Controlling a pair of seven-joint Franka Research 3 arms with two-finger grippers.
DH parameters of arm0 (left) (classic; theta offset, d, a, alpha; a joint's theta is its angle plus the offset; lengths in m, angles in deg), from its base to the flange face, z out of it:
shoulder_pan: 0 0.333 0 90
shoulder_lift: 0 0 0 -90
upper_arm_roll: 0 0.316 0.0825 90
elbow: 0 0 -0.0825 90
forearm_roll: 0 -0.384 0 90
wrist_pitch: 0 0 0.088 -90
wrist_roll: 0 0.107 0 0
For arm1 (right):
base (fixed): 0 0 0 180
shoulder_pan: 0 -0.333 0 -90
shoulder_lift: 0 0 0 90
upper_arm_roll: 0 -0.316 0.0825 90
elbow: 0 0 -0.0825 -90
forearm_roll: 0 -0.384 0 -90
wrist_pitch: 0 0 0.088 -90
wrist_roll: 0 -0.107 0 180
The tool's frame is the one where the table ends.
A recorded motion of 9 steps. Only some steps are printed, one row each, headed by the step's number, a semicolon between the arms.
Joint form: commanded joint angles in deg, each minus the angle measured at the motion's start. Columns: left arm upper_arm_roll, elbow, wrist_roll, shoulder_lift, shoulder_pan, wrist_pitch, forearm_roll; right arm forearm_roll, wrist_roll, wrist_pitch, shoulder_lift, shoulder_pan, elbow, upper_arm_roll.
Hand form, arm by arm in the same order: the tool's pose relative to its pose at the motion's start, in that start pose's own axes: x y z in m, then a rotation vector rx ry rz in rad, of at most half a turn. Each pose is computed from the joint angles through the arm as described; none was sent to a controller.
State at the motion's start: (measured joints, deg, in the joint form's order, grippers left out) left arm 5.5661 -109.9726 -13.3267 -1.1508 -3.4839 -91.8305 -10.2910; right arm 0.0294 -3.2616 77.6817 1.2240 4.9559 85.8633 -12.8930
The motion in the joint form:
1: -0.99 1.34 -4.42 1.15 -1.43 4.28 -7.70; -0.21 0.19 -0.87 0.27 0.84 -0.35 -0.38
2: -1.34 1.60 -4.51 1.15 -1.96 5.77 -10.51; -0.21 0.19 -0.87 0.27 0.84 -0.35 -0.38
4: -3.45 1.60 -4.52 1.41 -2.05 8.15 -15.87; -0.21 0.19 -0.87 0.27 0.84 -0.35 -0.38
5: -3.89 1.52 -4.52 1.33 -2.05 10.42 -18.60; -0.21 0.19 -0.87 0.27 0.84 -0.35 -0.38
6: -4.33 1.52 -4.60 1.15 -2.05 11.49 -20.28; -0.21 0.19 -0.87 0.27 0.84 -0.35 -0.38
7: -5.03 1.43 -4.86 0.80 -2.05 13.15 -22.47; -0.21 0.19 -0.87 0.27 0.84 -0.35 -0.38
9: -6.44 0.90 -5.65 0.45 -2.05 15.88 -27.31; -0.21 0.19 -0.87 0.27 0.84 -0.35 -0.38
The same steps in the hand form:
1: -0.0128 -0.0001 -0.0184 0.1477 0.0176 -0.0492; -0.0035 0.0036 -0.0035 0.0031 -0.0047 0.0040
2: -0.0155 0.0009 -0.0207 0.2048 0.0163 -0.0421; -0.0035 0.0036 -0.0035 0.0031 -0.0047 0.0040
4: -0.0222 0.0071 -0.0257 0.3148 0.0230 -0.0199; -0.0035 0.0036 -0.0035 0.0031 -0.0047 0.0040
5: -0.0251 0.0039 -0.0241 0.3747 0.0011 -0.0228; -0.0035 0.0036 -0.0035 0.0031 -0.0047 0.0040
6: -0.0260 0.0039 -0.0235 0.4112 -0.0064 -0.0229; -0.0035 0.0036 -0.0035 0.0031 -0.0047 0.0040
7: -0.0273 0.0050 -0.0214 0.4620 -0.0215 -0.0243; -0.0035 0.0036 -0.0035 0.0031 -0.0047 0.0040
9: -0.0305 0.0064 -0.0191 0.5680 -0.0347 -0.0331; -0.0035 0.0036 -0.0035 0.0031 -0.0047 0.0040

